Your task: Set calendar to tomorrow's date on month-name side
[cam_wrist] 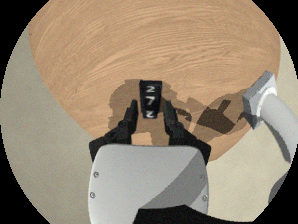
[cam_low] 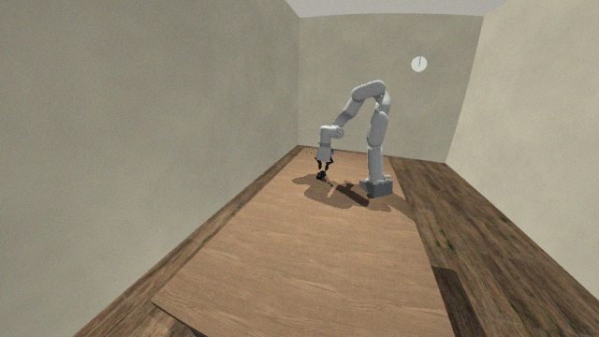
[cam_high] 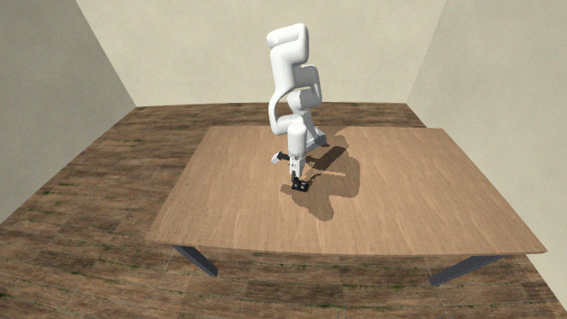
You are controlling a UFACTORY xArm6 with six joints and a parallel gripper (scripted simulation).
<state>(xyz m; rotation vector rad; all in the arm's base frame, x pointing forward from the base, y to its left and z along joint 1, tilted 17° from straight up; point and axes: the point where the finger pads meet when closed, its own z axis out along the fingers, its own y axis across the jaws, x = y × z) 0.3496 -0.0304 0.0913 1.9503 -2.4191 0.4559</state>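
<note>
Right now the calendar cube is 1 cm ahead of my hand, 3 cm to the left of it and 5 cm below it.
</note>
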